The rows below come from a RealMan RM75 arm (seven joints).
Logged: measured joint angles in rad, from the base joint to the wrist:
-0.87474, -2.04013, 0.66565, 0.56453, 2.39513, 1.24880, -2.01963
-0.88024, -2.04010, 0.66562, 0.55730, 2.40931, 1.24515, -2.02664
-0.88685, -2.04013, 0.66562, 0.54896, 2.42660, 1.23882, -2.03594
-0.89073, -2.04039, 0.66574, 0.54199, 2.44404, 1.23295, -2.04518
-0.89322, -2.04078, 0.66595, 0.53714, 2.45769, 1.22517, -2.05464
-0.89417, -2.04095, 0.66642, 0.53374, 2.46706, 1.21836, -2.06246
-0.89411, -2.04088, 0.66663, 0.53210, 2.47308, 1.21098, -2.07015
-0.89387, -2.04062, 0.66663, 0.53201, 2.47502, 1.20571, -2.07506
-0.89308, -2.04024, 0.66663, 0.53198, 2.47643, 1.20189, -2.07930
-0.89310, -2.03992, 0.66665, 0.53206, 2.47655, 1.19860, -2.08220
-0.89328, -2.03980, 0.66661, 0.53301, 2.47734, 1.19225, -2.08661
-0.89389, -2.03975, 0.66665, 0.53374, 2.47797, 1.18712, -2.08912
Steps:
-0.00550, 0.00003, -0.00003, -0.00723, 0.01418, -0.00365, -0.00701
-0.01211, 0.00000, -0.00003, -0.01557, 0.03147, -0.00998, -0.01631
-0.01599, -0.00026, 0.00009, -0.02254, 0.04891, -0.01585, -0.02555
-0.01848, -0.00065, 0.00030, -0.02739, 0.06256, -0.02363, -0.03501
-0.01943, -0.00082, 0.00077, -0.03079, 0.07193, -0.03044, -0.04283
-0.01937, -0.00075, 0.00098, -0.03243, 0.07795, -0.03782, -0.05052
-0.01913, -0.00049, 0.00098, -0.03252, 0.07989, -0.04309, -0.05543
-0.01834, -0.00011, 0.00098, -0.03255, 0.08130, -0.04691, -0.05967
-0.01836, 0.00021, 0.00100, -0.03247, 0.08142, -0.05020, -0.06257
-0.01854, 0.00033, 0.00096, -0.03152, 0.08221, -0.05655, -0.06698
-0.01915, 0.00038, 0.00100, -0.03079, 0.08284, -0.06168, -0.06949

